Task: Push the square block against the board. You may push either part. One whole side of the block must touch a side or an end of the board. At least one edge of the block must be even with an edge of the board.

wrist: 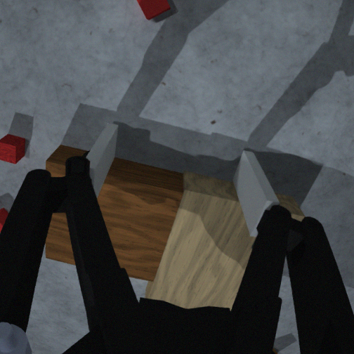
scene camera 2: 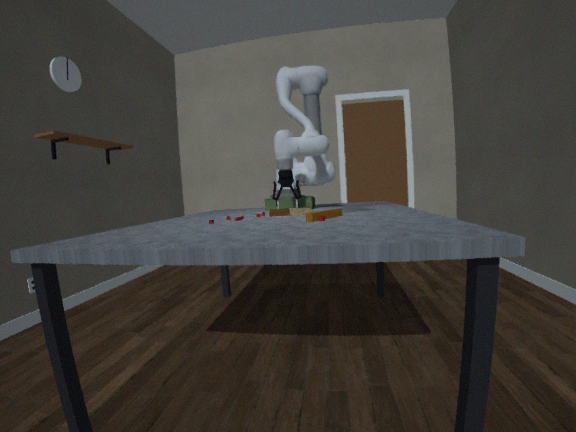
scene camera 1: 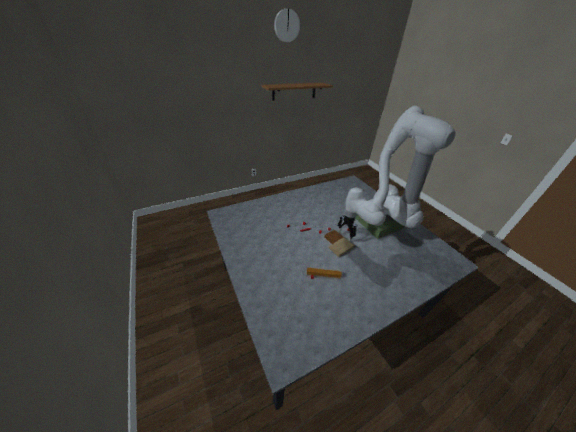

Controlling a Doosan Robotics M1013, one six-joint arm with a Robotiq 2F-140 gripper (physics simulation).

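Frame: origin at the arm's base, x back, y left, z down, level; centimetres.
Where they show: gripper, fingertip midpoint: (scene camera 1: 344, 237); arm's base, link origin: (scene camera 2: 288, 198).
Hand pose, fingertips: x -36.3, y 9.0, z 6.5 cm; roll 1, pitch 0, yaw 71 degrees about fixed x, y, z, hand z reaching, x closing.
Observation:
Each offset is from my fingertips to the top centre of the thing. Level surfaces: height alone.
The square block @[dz -2.1, dx -7.9, dy -2.1 cm] (scene camera 1: 333, 236) (scene camera 2: 279, 212) (wrist: 132, 220), dark brown wood, lies flat. The pale wood board @[dz -2.1, dx -7.3, dy +8.3 cm] (scene camera 1: 342, 247) (scene camera 2: 301, 212) (wrist: 195, 265) lies flat at its right in the wrist view. The block's right side appears to lie along the board's left side, with no gap showing. Their far edges look about even in the wrist view. My gripper (scene camera 1: 347, 230) (scene camera 2: 287, 196) (wrist: 178, 153) is open and empty. In the wrist view the left fingertip appears across the block's far edge and the right one across the board's; their height is unclear. The fingers hide parts of both pieces.
An orange bar @[dz -2.3, dx -30.3, dy +24.8 cm] (scene camera 1: 324, 272) (scene camera 2: 325, 215) lies nearer the table's front. A green object (scene camera 1: 381, 230) (scene camera 2: 286, 203) is behind the gripper, by the arm's base. Several small red pieces @[dz -0.6, dx -24.9, dy -17.1 cm] (scene camera 1: 305, 230) (scene camera 2: 239, 218) (wrist: 11, 148) lie scattered on the grey table @[dz +0.8 cm] (scene camera 1: 280, 310) (scene camera 2: 270, 245).

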